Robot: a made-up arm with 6 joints.
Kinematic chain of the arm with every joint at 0, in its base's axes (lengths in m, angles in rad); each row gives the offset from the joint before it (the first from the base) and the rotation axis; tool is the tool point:
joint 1: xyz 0 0 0.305 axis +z
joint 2: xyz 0 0 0 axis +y
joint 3: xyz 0 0 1.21 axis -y
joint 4: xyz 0 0 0 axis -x
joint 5: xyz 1.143 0 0 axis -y
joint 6: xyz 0 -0.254 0 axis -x
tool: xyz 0 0 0
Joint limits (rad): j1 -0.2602..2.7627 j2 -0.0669..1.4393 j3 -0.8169..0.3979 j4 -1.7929..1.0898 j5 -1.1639..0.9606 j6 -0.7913..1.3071
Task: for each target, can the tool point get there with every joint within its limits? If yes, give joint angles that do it. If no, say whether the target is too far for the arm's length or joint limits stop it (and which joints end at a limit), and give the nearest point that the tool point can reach.
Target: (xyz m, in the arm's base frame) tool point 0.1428 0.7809 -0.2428
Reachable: yes | joints 1.7108 1.1000 -0.7215 -0.1694 -0.8631 0.2701
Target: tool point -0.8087 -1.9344 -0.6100
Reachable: no: joint limits stop it (at a limit: joint 1, joint 2, joint 3) | nearest point 0.3545 -0.3508 -0.3858 | short by 1.978 m
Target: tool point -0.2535 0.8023 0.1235
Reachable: yes | joints 2.0762 0.6370 -0.6769 -0.8551 0.5984 0.3459
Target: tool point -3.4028 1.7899 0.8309
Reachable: no: too far | nearest point -1.8413 0.9685 0.5896 | short by 1.781 m
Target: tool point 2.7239 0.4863 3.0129
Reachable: no: too far | nearest point 1.4774 0.2638 1.7737 | short by 1.772 m
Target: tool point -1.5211 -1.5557 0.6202
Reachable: no: joint limits stop it (at a limit: joint 1, joint 4) | nearest point -0.7991 0.2579 0.6202 | short by 1.952 m
